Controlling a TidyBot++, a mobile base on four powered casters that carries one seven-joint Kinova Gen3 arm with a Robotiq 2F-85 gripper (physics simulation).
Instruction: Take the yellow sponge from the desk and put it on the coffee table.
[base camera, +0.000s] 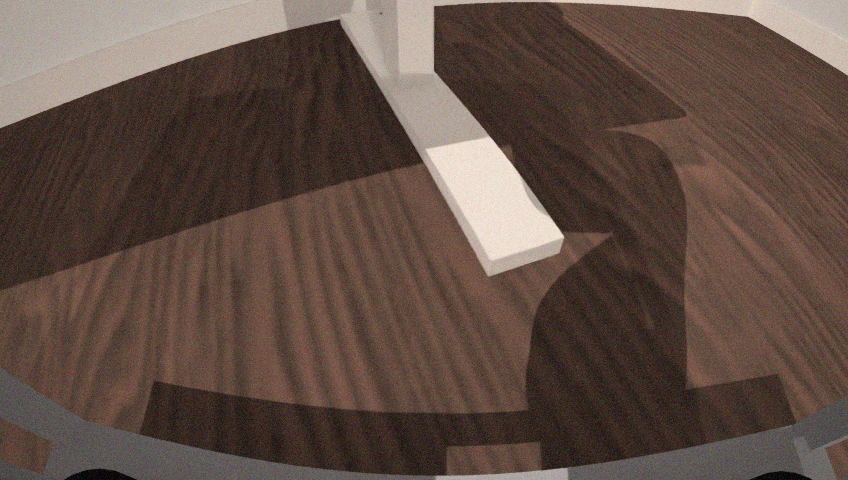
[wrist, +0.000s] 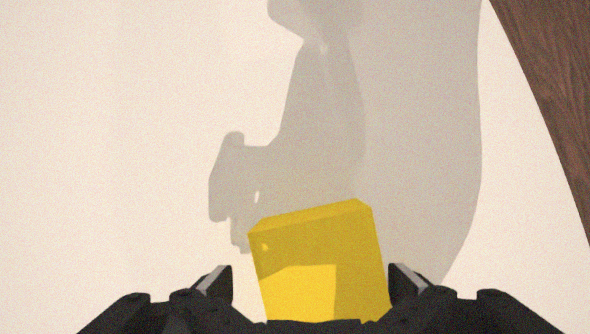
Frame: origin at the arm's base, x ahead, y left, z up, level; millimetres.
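Where they show: gripper, between the fingertips: (wrist: 310, 282).
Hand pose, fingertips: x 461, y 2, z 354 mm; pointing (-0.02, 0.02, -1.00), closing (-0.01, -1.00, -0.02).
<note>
After its pixels a point has its place.
The yellow sponge (wrist: 320, 260) {x 477, y -3, z 368 mm} lies on the white desk top (wrist: 110, 125) {x 558, y 141, z 323 mm} at the bottom middle of the wrist view, turned a little from the line of the fingers. Its near end is hidden by the gripper's body. My gripper (wrist: 310, 282) {x 461, y 2, z 354 mm} is open above the desk, with one finger to the left and one to the right of the sponge. A gap shows at the left finger; the right finger's tip is close to the sponge's right edge in the picture. The height of the fingertips over the sponge is hard to tell. The coffee table does not show in either view.
A white desk leg (base camera: 415, 41) {x 664, y 32, z -298 mm} stands on a long white foot (base camera: 493, 202) ahead of the base. White walls with a baseboard (base camera: 148, 47) {x 907, y 625, z -339 mm} run behind it. The desk's curved edge is at the right of the wrist view, with wooden floor (wrist: 565, 75) {x 823, y -912, z -396 mm} beyond.
</note>
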